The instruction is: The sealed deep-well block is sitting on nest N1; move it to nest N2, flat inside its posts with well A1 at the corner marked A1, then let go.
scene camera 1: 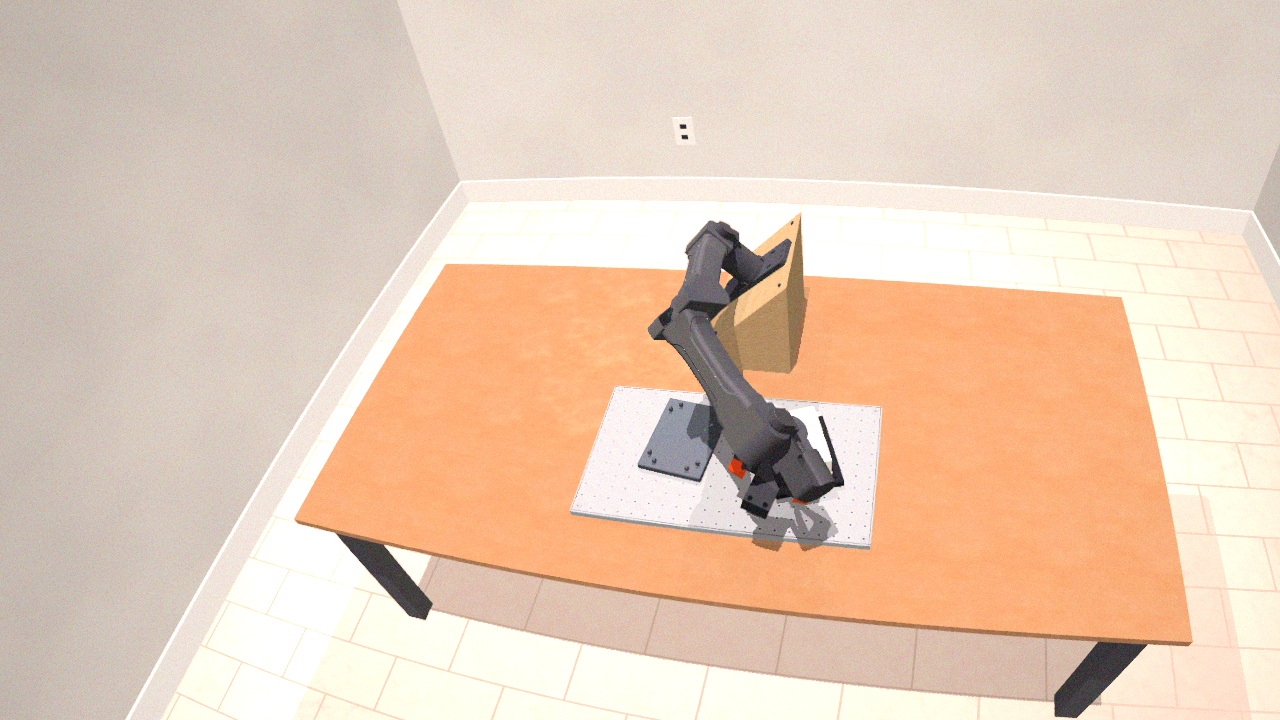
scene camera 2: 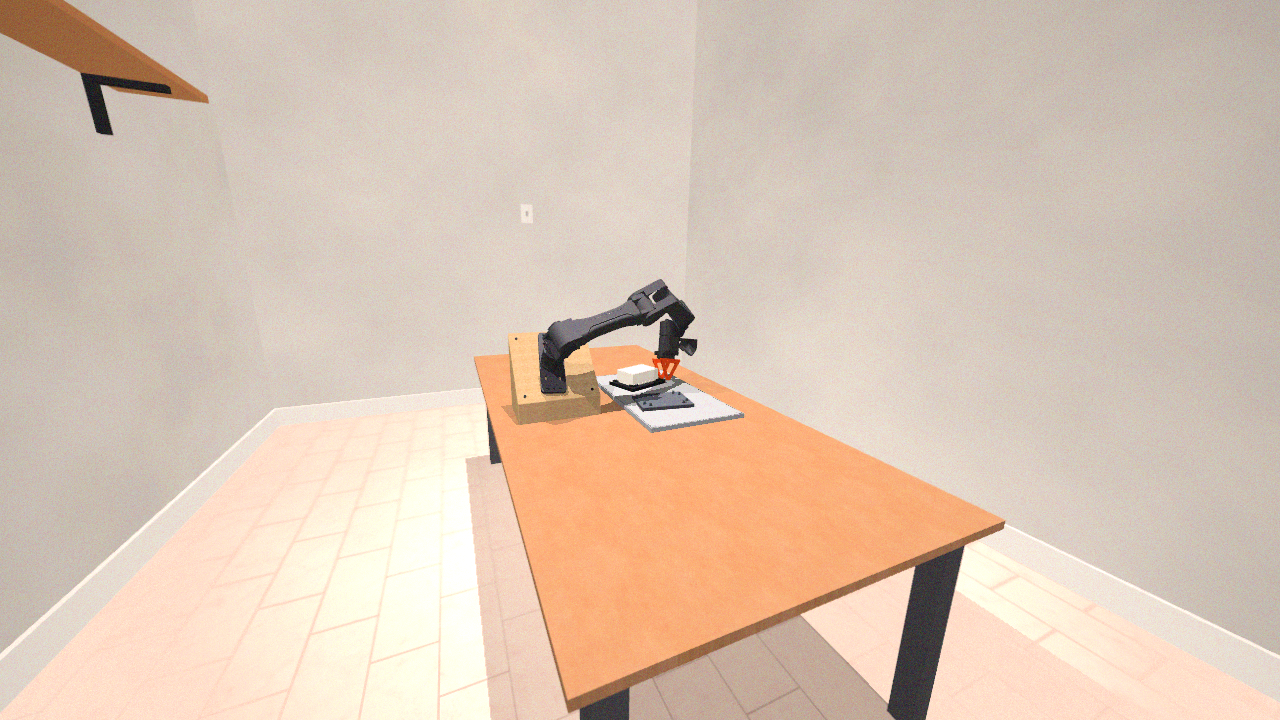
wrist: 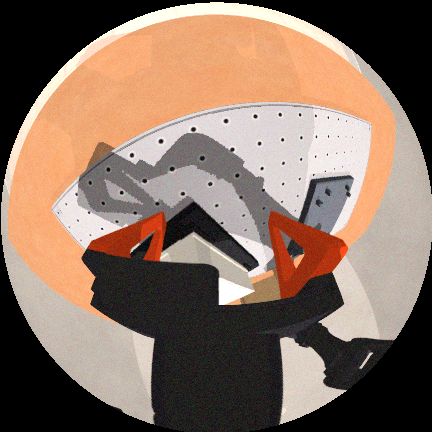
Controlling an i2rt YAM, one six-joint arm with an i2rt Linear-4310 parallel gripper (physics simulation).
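Note:
Visible here: a dark grey nest plate (scene camera 1: 683,441), (scene camera 2: 669,400), (wrist: 325,198), together with a white perforated plate (scene camera 1: 613,484), (scene camera 2: 706,406), (wrist: 239,164).

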